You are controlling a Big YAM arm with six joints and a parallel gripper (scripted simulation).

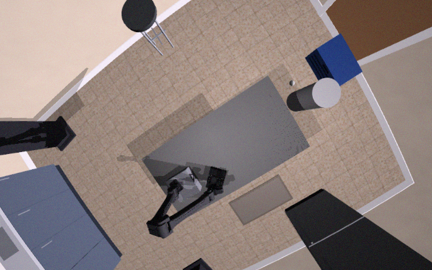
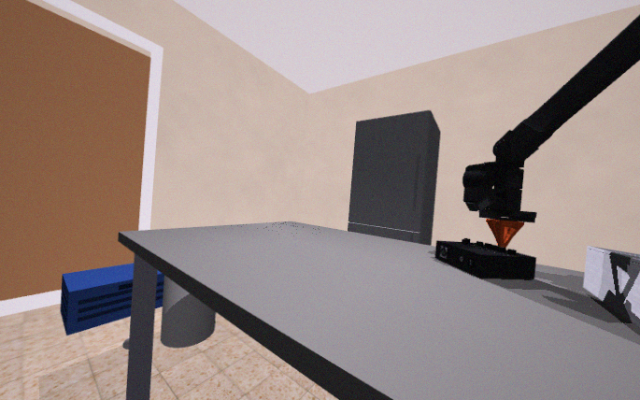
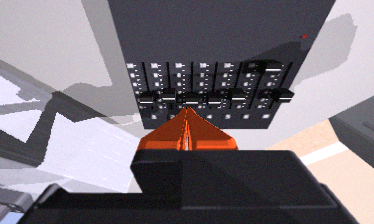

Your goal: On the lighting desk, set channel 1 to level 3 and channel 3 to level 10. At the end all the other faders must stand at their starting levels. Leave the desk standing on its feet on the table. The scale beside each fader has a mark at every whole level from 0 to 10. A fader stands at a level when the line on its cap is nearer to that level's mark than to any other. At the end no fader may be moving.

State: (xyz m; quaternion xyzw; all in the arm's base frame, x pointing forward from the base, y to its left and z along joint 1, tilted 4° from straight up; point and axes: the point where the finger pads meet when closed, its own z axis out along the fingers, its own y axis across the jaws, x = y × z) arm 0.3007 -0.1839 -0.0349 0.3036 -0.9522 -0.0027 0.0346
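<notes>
Right now the channel 1 fader cap is 1 cm behind my hand, 4 cm to the left of it and 1 cm below it. From my hand the other things lie so: channel 3 cap: 1 cm ahead, 1 cm below.
</notes>
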